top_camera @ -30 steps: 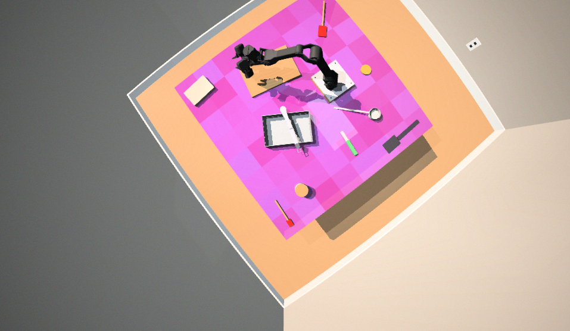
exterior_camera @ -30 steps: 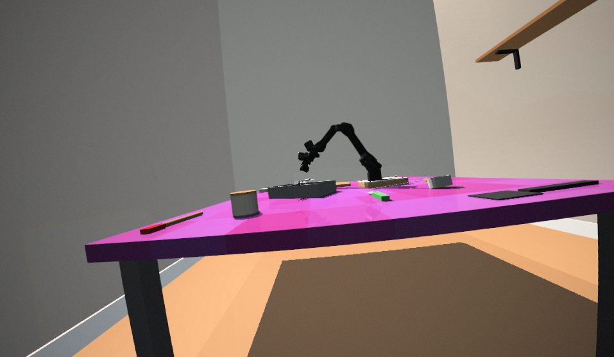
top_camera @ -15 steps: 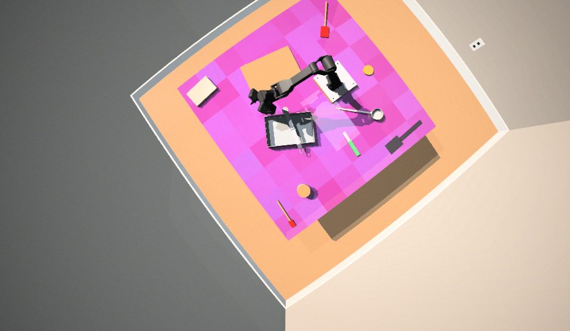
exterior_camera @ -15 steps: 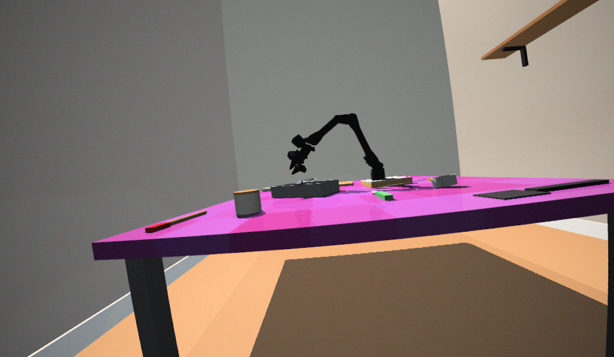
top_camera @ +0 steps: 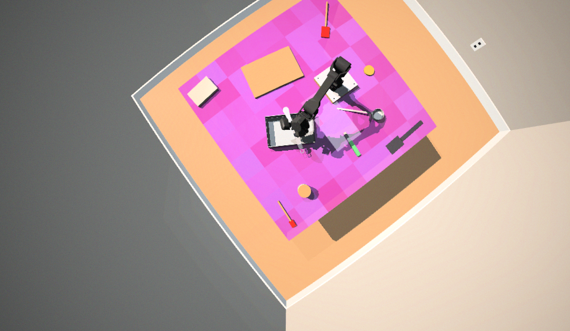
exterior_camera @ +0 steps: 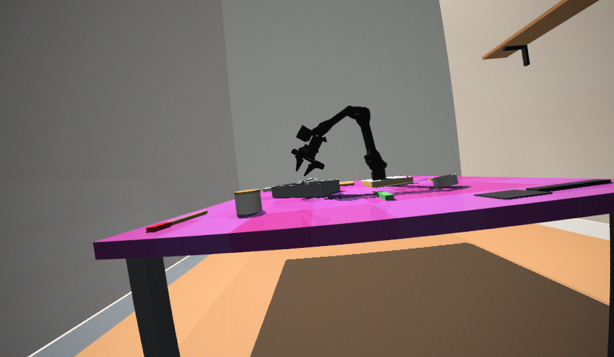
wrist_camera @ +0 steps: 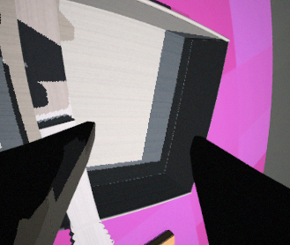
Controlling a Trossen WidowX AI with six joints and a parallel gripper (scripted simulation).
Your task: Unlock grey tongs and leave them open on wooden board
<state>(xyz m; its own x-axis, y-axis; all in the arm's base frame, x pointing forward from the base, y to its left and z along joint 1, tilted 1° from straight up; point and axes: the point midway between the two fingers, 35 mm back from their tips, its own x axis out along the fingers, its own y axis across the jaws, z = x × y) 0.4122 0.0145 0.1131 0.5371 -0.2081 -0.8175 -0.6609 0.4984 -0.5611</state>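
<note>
Right now the roasting tin is 2 cm behind my gripper tip and 8 cm below it. Also, from my gripper tip: green-ended tool 25 cm behind, 34 cm to the left, 10 cm below; wooden board 22 cm behind, 37 cm to the right, 10 cm below; orange-topped pot 19 cm ahead, 34 cm to the left, 8 cm below.
</note>
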